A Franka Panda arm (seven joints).
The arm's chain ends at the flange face. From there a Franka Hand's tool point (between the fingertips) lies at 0.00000 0.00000 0.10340 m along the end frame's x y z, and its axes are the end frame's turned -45 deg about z.
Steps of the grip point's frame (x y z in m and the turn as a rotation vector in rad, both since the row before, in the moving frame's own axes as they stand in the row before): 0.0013, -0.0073, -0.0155, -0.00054, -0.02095, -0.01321; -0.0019, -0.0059, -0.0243, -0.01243, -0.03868, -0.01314; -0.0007, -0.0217, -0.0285, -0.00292, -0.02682, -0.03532; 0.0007, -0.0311, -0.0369, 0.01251, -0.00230, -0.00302; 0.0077, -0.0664, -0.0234, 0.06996, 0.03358, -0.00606; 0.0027, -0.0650, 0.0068, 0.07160, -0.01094, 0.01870; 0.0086, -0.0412, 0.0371, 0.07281, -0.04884, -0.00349
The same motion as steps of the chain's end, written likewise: -0.0028, -0.0077, -0.0155, -0.01520, -0.01443, -0.01321; -0.0036, -0.0066, -0.0242, -0.03614, -0.01856, -0.01314; -0.0141, -0.0171, -0.0285, -0.02103, -0.01690, -0.03532; -0.0204, -0.0217, -0.0369, 0.00722, -0.01047, -0.00302; -0.0388, -0.0448, -0.0231, 0.07321, -0.02572, -0.00606; -0.0381, -0.0434, 0.0071, 0.04289, -0.05836, 0.01870; -0.0142, -0.0335, 0.0375, 0.01695, -0.08602, -0.00349
